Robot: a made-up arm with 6 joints. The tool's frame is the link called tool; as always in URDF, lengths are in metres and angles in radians.
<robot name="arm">
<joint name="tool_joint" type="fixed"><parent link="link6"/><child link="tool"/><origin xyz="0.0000 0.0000 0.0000" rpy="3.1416 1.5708 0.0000"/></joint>
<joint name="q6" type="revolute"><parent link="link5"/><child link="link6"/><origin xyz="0.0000 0.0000 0.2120" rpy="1.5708 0.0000 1.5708"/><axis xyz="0 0 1"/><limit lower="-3.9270" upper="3.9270"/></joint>
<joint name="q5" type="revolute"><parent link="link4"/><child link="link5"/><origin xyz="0.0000 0.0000 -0.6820" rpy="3.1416 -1.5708 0.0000"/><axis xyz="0 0 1"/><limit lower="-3.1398" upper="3.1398"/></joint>
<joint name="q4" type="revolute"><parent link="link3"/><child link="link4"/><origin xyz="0.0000 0.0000 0.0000" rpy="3.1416 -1.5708 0.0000"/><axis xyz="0 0 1"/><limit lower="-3.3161" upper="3.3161"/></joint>
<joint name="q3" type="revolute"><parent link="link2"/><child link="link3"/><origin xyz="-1.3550 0.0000 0.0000" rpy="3.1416 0.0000 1.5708"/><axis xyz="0 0 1"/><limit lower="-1.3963" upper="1.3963"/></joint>
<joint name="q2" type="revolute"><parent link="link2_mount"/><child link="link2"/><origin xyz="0.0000 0.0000 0.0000" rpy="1.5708 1.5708 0.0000"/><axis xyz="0 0 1"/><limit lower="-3.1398" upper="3.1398"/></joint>
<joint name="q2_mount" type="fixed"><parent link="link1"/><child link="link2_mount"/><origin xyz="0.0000 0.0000 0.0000" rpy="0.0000 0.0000 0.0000"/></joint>
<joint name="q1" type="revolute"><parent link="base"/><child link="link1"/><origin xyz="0.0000 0.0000 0.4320" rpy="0.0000 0.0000 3.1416"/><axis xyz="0 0 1"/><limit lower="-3.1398" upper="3.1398"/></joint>
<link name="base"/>
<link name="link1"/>
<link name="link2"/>
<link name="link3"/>
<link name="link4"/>
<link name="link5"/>
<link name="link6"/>
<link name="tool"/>
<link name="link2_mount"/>
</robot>
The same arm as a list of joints. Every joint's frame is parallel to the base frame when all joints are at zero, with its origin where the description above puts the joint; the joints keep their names.
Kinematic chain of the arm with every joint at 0, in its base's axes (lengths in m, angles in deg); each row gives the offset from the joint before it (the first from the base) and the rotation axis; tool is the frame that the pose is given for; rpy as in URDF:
q1: xyz 0.0000 0.0000 0.4320 axis +z
q2: xyz 0.0000 0.0000 0.0000 axis +y
q3: xyz 0.0000 0.0000 1.3550 axis -y
q4: xyz 0.0000 0.0000 0.0000 axis -x
q5: xyz 0.6820 0.0000 0.0000 axis -y
q6: xyz 0.0000 -0.2120 0.0000 axis -x
tool: xyz 0.0000 0.0000 0.0000 rpy 0.00 0.00 0.00
Joint limits (deg, base to tool): -179.90..179.90 -179.90..179.90 -80.00..80.00 -190.00..190.00 -179.90..179.90 -225.00..225.00

